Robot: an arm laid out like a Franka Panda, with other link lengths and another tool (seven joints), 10 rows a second.
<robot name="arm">
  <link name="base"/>
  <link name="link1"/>
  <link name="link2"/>
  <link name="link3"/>
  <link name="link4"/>
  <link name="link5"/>
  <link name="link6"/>
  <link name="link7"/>
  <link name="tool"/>
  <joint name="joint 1" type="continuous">
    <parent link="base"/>
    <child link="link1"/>
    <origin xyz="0 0 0.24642"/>
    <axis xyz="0 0 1"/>
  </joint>
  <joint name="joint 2" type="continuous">
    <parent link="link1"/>
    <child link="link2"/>
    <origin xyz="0 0 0" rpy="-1.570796 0 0"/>
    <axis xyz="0 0 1"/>
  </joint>
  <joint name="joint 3" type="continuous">
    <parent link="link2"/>
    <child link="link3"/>
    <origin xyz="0 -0.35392 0" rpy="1.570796 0 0"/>
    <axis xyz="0 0 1"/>
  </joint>
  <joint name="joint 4" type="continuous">
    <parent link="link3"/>
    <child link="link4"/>
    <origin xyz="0.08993 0 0" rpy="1.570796 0 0"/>
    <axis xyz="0 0 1"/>
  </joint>
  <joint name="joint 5" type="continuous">
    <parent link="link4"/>
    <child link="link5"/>
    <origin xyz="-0.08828 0.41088 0" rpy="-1.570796 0 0"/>
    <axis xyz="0 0 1"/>
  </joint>
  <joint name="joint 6" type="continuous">
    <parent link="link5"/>
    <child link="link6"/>
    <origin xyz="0 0 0" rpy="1.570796 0 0"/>
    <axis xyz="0 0 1"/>
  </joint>
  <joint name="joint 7" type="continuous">
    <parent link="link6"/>
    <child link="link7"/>
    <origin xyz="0.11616 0 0" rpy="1.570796 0 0"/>
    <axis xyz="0 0 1"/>
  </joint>
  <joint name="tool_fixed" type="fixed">
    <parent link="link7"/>
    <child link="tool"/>
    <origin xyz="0.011 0.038 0.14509" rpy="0.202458 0 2.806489"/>
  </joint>
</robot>
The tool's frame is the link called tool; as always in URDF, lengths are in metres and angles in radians. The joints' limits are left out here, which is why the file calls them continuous.
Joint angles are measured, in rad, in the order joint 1, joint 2, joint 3, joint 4, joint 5, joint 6, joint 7. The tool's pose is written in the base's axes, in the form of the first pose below.
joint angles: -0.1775, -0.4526, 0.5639, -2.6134, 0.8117, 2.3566, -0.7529
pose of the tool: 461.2, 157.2, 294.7, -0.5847, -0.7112, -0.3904, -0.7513, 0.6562, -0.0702
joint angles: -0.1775, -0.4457, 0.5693, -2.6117, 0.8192, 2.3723, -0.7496
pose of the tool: 462.9, 158.4, 294.3, -0.5882, -0.7048, -0.3966, -0.7452, 0.6628, -0.0726
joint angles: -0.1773, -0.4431, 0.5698, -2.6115, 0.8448, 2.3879, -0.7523
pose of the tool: 464.5, 157.5, 295.2, -0.5974, -0.6866, -0.4144, -0.7322, 0.6778, -0.0675
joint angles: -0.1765, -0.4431, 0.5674, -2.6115, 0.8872, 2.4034, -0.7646
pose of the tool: 466.2, 155.6, 297.1, -0.6069, -0.6605, -0.4421, -0.7160, 0.6958, -0.0567
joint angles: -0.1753, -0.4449, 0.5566, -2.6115, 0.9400, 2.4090, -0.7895
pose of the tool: 467.8, 151.2, 299.2, -0.6152, -0.6295, -0.4747, -0.7008, 0.7124, -0.0365
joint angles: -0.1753, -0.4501, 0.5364, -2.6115, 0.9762, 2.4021, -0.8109
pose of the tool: 469.5, 143.5, 302.2, -0.6230, -0.6022, -0.4992, -0.6879, 0.7256, -0.0167
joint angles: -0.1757, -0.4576, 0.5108, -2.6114, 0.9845, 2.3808, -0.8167
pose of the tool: 470.1, 134.7, 305.0, -0.6332, -0.5841, -0.5078, -0.6792, 0.7340, 0.0025
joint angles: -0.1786, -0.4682, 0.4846, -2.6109, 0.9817, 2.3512, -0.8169
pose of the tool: 470.0, 125.6, 308.6, -0.6432, -0.5707, -0.5105, -0.6728, 0.7395, 0.0210
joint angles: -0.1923, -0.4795, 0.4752, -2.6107, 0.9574, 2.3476, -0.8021
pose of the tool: 471.4, 115.0, 314.1, -0.6519, -0.5652, -0.5055, -0.6588, 0.7523, 0.0084
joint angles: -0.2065, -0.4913, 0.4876, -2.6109, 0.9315, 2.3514, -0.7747
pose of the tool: 470.9, 112.7, 318.3, -0.6588, -0.5680, -0.4933, -0.6481, 0.7615, -0.0113
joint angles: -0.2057, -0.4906, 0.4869, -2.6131, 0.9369, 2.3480, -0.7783
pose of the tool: 470.0, 112.9, 316.4, -0.6600, -0.5667, -0.4932, -0.6493, 0.7605, -0.0051
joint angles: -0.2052, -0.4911, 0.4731, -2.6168, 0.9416, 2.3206, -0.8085
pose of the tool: 468.3, 110.4, 312.7, -0.6506, -0.5780, -0.4926, -0.6680, 0.7441, 0.0091
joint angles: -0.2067, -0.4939, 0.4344, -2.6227, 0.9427, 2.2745, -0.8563
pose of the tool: 466.6, 98.6, 309.3, -0.6406, -0.5853, -0.4970, -0.6880, 0.7250, 0.0330
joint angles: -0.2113, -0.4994, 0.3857, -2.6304, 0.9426, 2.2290, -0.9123
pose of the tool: 464.8, 81.4, 307.3, -0.6288, -0.5872, -0.5097, -0.7043, 0.7079, 0.0533
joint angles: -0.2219, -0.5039, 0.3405, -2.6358, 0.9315, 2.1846, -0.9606
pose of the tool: 462.9, 63.2, 305.8, -0.6190, -0.5900, -0.5185, -0.7178, 0.6928, 0.0686
